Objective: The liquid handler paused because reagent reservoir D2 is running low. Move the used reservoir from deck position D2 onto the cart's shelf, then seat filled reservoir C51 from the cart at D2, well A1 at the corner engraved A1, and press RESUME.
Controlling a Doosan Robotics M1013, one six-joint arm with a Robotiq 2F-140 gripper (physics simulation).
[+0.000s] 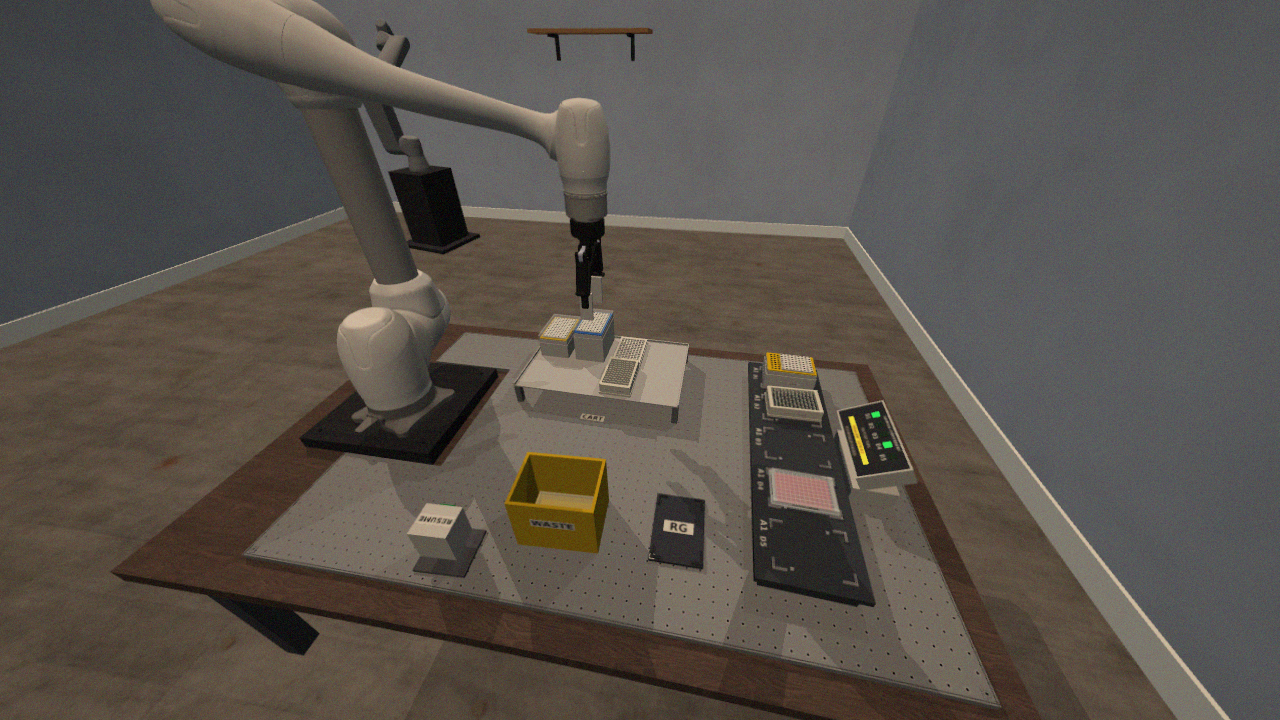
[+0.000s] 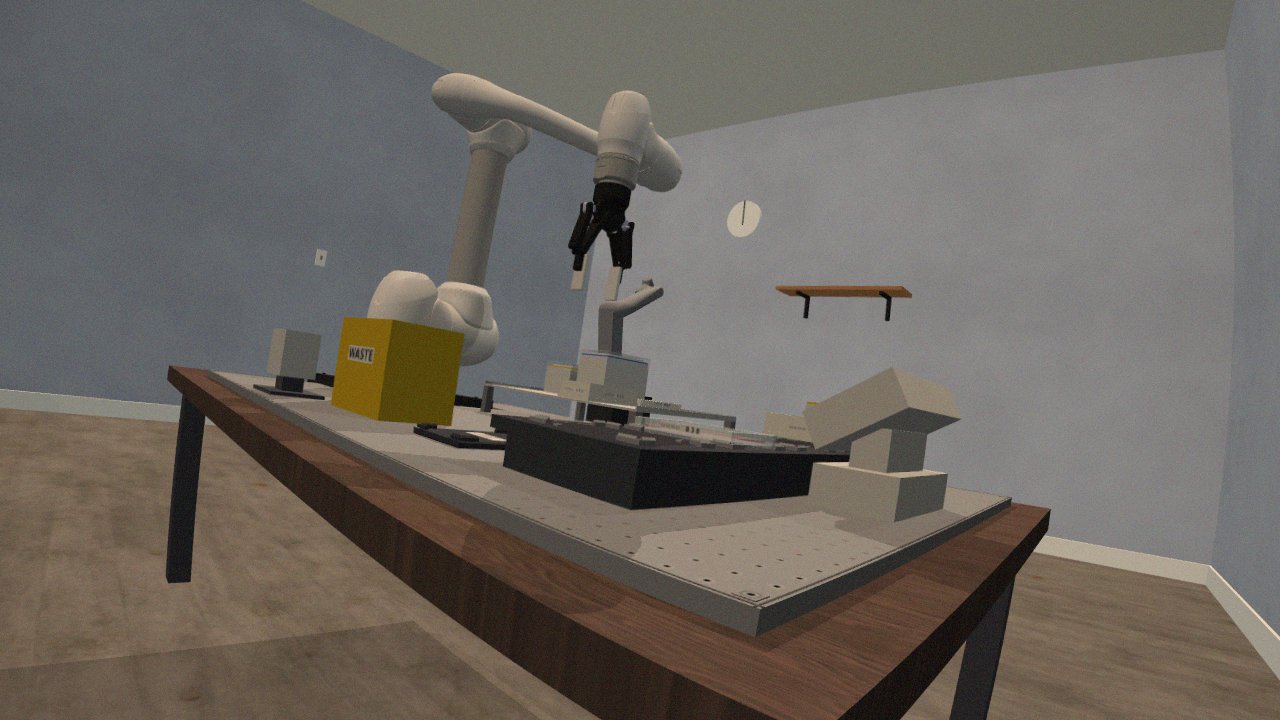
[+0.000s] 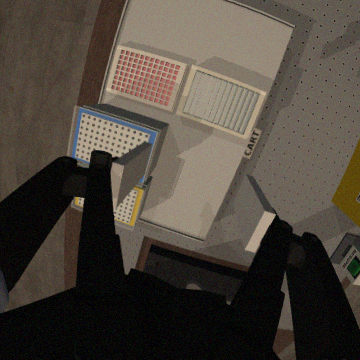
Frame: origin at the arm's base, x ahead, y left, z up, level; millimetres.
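Seen in the pictures: gripper, fingertip midpoint: (image 1: 592, 310) (image 2: 594, 295) (image 3: 193, 173); arm's base, link origin: (image 1: 406, 407).
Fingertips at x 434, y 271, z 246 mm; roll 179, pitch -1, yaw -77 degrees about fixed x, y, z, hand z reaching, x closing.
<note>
Pixels of each thing's top centre, then the offset from my fingertips to it. "pt": a spot on its surface instead.
- used reservoir, top centre: (image 2: 820, 418) (image 1: 794, 398) 520 mm ahead, 72 mm left, 182 mm down
- cart, top centre: (image 3: 172, 118) (image 2: 604, 398) (image 1: 607, 362) 4 mm ahead, 56 mm left, 200 mm down
- cream-framed reservoir with slatted troughs, top centre: (image 3: 220, 102) (image 2: 600, 384) (image 1: 619, 371) 70 mm ahead, 1 mm right, 175 mm down
- similar low labware with red square wells, top centre: (image 3: 143, 76) (image 2: 646, 400) (image 1: 630, 348) 45 mm ahead, 132 mm left, 192 mm down
- RESUME button, top centre: (image 2: 297, 331) (image 1: 435, 520) 52 mm back, 529 mm right, 162 mm down
- tall blue-rimmed tip box, top centre: (image 3: 107, 146) (image 2: 615, 353) (image 1: 593, 319) 61 mm back, 112 mm left, 103 mm down
- yellow waste bin, top centre: (image 2: 402, 325) (image 1: 558, 480) 122 mm ahead, 394 mm right, 131 mm down
- RG plate, top centre: (image 2: 487, 431) (image 1: 678, 525) 344 mm ahead, 326 mm right, 252 mm down
- pink plate, top centre: (image 2: 705, 425) (image 1: 803, 488) 562 mm ahead, 180 mm right, 205 mm down
- status panel, surface spot: (image 1: 877, 445) pt 687 mm ahead, 59 mm right, 148 mm down
The used reservoir (image 1: 793, 402) sits at deck position D2, next to the yellow tip rack. On the cart (image 1: 662, 367) (image 3: 200, 30), a cream-framed reservoir with slatted troughs (image 1: 619, 376) (image 3: 223, 102) lies near the CART label; no C51 mark is readable. Beside it lies a similar low labware with red square wells (image 1: 631, 349) (image 3: 147, 78). My gripper (image 1: 591, 300) (image 2: 596, 281) (image 3: 193, 173) is open and empty, pointing down high above the cart, near the blue-rimmed box. The RESUME button (image 1: 440, 522) (image 2: 293, 353) (image 3: 353, 266) stands at the table's front left.
A tall blue-rimmed tip box (image 1: 594, 336) (image 2: 613, 376) (image 3: 112, 137) and a yellow-rimmed one (image 1: 558, 335) (image 3: 131, 207) stand on the cart. A yellow waste bin (image 1: 559, 523) (image 2: 393, 371), RG plate (image 1: 677, 546), pink plate (image 1: 803, 492) at D4 and status panel (image 1: 877, 445) are around.
</note>
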